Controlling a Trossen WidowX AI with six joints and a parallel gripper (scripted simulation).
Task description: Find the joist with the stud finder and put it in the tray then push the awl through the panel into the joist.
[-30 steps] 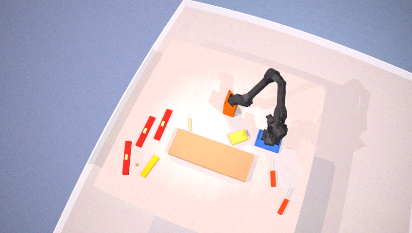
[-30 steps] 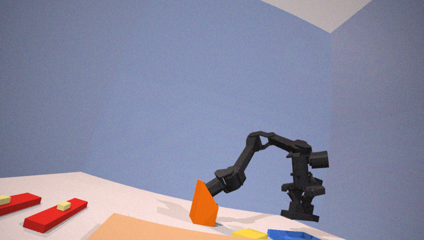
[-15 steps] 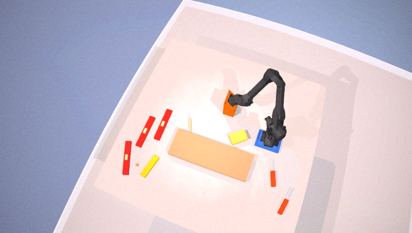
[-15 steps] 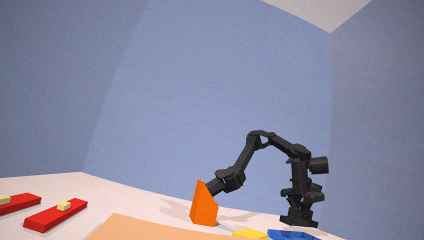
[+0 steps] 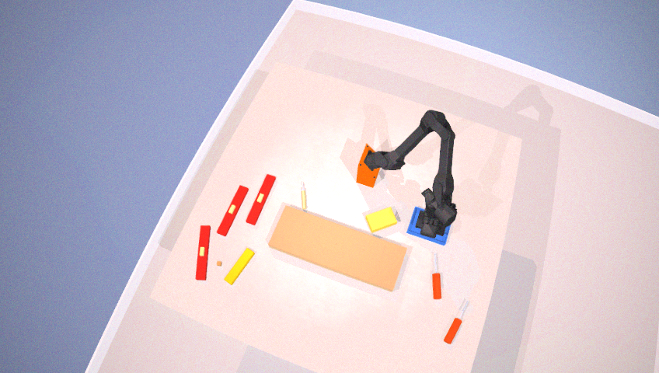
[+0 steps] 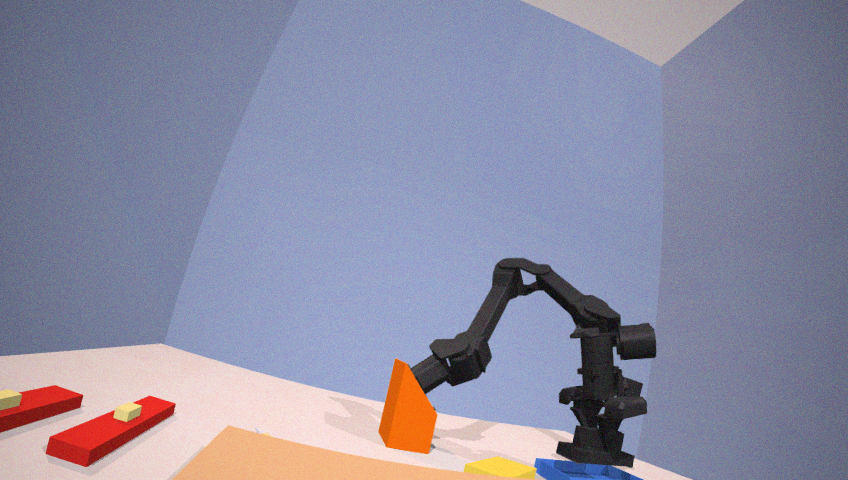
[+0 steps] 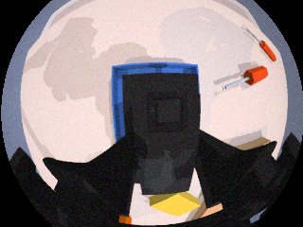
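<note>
The blue tray is 10 mm to the right of my gripper tip and 50 mm below it. Round my gripper tip: yellow block 50 mm ahead, 210 mm to the right, 50 mm below; awl 70 mm ahead, 550 mm to the right, 60 mm below; stud finder 10 mm to the left, 20 mm above.
</note>
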